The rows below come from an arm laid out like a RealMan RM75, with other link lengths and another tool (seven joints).
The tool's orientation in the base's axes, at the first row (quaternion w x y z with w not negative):
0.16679 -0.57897 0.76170 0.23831
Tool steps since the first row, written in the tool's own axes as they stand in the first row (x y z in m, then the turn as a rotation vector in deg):
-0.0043 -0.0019 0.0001 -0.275 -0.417 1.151
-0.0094 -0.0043 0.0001 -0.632 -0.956 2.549
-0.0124 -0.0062 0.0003 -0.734 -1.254 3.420
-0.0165 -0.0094 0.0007 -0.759 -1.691 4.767
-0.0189 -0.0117 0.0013 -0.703 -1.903 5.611
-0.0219 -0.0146 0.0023 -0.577 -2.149 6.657
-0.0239 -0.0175 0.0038 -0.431 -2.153 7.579
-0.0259 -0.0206 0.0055 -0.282 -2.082 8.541
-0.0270 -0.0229 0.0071 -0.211 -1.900 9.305
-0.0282 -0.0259 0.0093 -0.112 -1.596 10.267
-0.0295 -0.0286 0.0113 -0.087 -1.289 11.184
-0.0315 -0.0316 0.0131 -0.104 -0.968 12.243
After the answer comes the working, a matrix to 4 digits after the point.
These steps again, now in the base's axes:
0.0030 0.0031 0.0019 0.451 0.771 -0.881
0.0067 0.0067 0.0042 1.037 1.718 -1.945
0.0094 0.0088 0.0053 1.332 2.220 -2.665
0.0135 0.0116 0.0066 1.730 2.895 -3.845
0.0164 0.0134 0.0069 1.900 3.274 -4.612
0.0200 0.0157 0.0072 2.079 3.701 -5.590
0.0233 0.0175 0.0065 2.022 4.096 -6.434
0.0268 0.0194 0.0057 1.892 4.527 -7.300
0.0293 0.0207 0.0045 1.681 4.934 -7.941
0.0324 0.0222 0.0028 1.341 5.455 -8.741
0.0353 0.0238 0.0014 1.019 6.012 -9.464
0.0387 0.0257 0.0004 0.692 6.684 -10.281

The tool's axes in the first row as the columns of a matrix, in the base's axes (rounded; the answer above uses it unrounded):
-0.2740 -0.9615 -0.0219
-0.8025 0.2160 0.5562
-0.5300 0.1699 -0.8308

